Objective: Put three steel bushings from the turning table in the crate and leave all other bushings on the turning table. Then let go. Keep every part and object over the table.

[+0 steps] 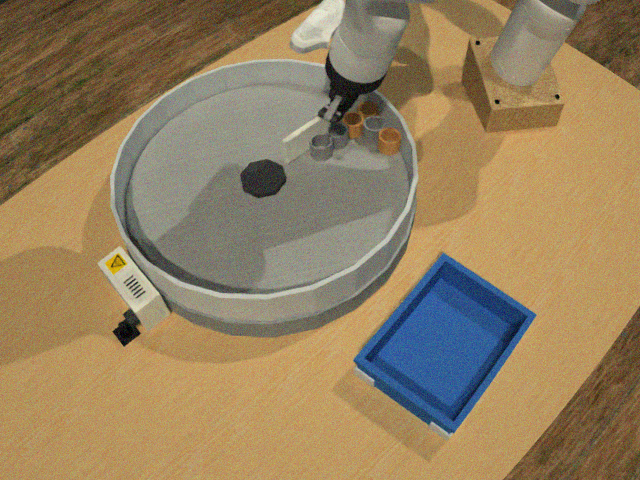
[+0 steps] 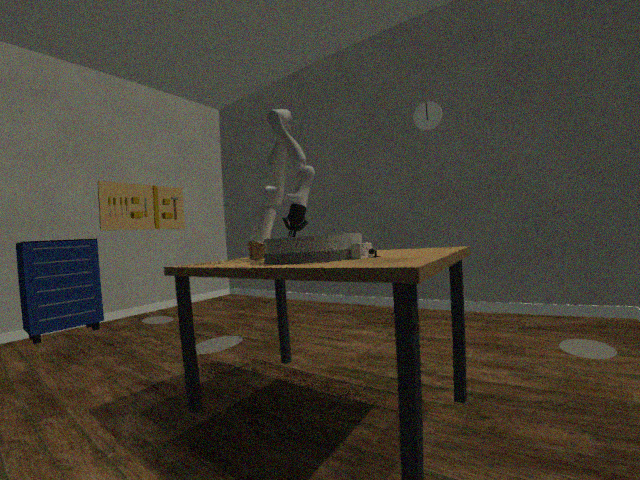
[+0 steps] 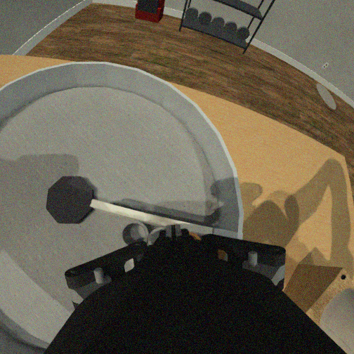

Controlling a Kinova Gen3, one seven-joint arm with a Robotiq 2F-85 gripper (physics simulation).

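Places are measured from the arm's base along level axes (x ahead, y left, z up), in millimetres.
Where they show: gripper, fingertip midpoint: [image 1: 336,114]; arm's base, link origin: [image 1: 516,62] [image 2: 259,243].
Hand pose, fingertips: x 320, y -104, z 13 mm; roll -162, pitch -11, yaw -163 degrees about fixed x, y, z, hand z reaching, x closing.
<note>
Things, the pixels of their top centre, and the offset from my fingertips. "pt": a spot on its surface instead.
- second steel bushing, top centre: [image 1: 337,129] dx +8, dy +9, dz -18 mm
- third steel bushing, top centre: [image 1: 374,123] dx -39, dy +38, dz -18 mm
- blue crate, top centre: [image 1: 450,337] dx +127, dy +325, dz -46 mm
- pale upright divider, surface spot: [image 1: 302,130] pt dx +58, dy -9, dz +3 mm
- dark hub, top centre: [image 1: 262,176] dx +133, dy -11, dz -35 mm
- white drive box, surface spot: [image 1: 135,289] pt dx +367, dy +9, dz -38 mm
The turning table [image 1: 289,310] [image 2: 315,248] [image 3: 105,120] holds steel and orange bushings near its back right rim. One steel bushing [image 1: 321,147] [image 3: 135,233] stands nearest the hub. A second steel bushing [image 1: 339,136] stands beside it; a third steel bushing [image 1: 373,125] stands among orange bushings [image 1: 354,125] [image 1: 389,141] [image 1: 369,109]. My gripper [image 1: 333,117] [image 2: 293,233] [image 3: 173,233] points down beside the divider, its fingertips together at the second steel bushing's rim. It is shut on that bushing, seemingly by its thin wall; the contact is mostly hidden. The blue crate [image 1: 400,308] has no bushing in it.
A pale upright divider [image 1: 302,130] [image 3: 135,213] runs outward from the dark hub [image 1: 263,178] [image 3: 70,200], close to my fingers. The raised rim surrounds the bushings. A white drive box [image 1: 135,289] sits at the turning table's front left. A wooden base block [image 1: 522,116] stands at the back right.
</note>
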